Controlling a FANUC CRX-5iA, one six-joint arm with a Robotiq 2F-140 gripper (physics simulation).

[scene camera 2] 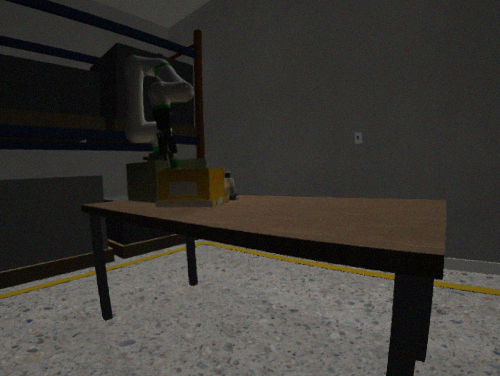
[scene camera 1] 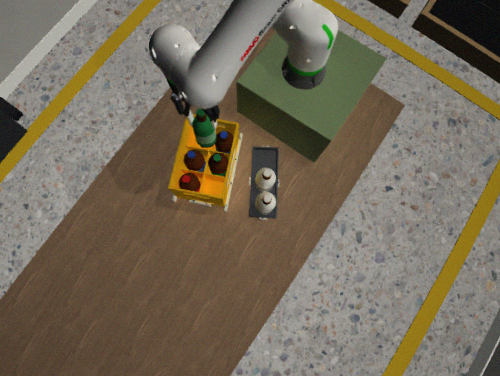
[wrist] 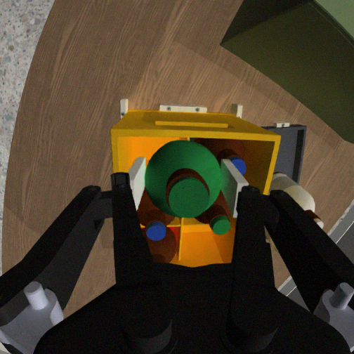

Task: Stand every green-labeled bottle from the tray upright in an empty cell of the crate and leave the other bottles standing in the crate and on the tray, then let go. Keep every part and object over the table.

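Pixels of known places: gripper, fingertip midpoint: (scene camera 2: 171,166) (scene camera 1: 204,124); arm's base, origin of the base link: (scene camera 1: 303,70).
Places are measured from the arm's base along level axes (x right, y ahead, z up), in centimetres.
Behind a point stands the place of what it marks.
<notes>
A green bottle (scene camera 1: 204,131) {x 20.0, y 34.5, z -2.6 cm} (scene camera 2: 174,163) {x 23.4, y 35.3, z -3.9 cm} (wrist: 182,160) with a green cap is upright over the back left cell of the yellow crate (scene camera 1: 210,200) {x 9.3, y 52.6, z -16.2 cm} (scene camera 2: 216,185) {x 14.5, y 54.0, z -15.5 cm} (wrist: 195,132). My gripper (scene camera 1: 203,119) {x 22.0, y 31.5, z -5.3 cm} (wrist: 182,170) is shut on this bottle, one pad on each side. How deep its base sits is hidden. In the crate stand brown bottles: a blue-capped one (scene camera 1: 223,141) {x 14.5, y 32.2, z -11.2 cm} back right, a blue-capped one (scene camera 1: 194,160) {x 20.3, y 43.1, z -11.3 cm} middle left, a green-capped one (scene camera 1: 218,163) {x 12.2, y 40.4, z -10.5 cm} middle right and a red-capped one (scene camera 1: 189,183) {x 17.7, y 51.2, z -10.5 cm} front left. The front right cell is empty.
The dark tray (scene camera 1: 264,156) {x 0.0, y 26.5, z -24.2 cm} (wrist: 294,150) stands right of the crate in scene camera 1, with two white bottles (scene camera 1: 265,179) {x -5.0, y 37.8, z -11.5 cm} (scene camera 1: 265,203) {x -8.7, y 45.6, z -10.3 cm} upright on it. The green robot base block (scene camera 1: 320,100) {x -9.8, y 7.9, z 0.5 cm} stands behind the tray. The wooden table (scene camera 1: 165,270) {x 13.1, y 82.4, z -24.7 cm} (scene camera 2: 320,215) {x 31.4, y 109.4, z -24.8 cm} extends toward the front.
</notes>
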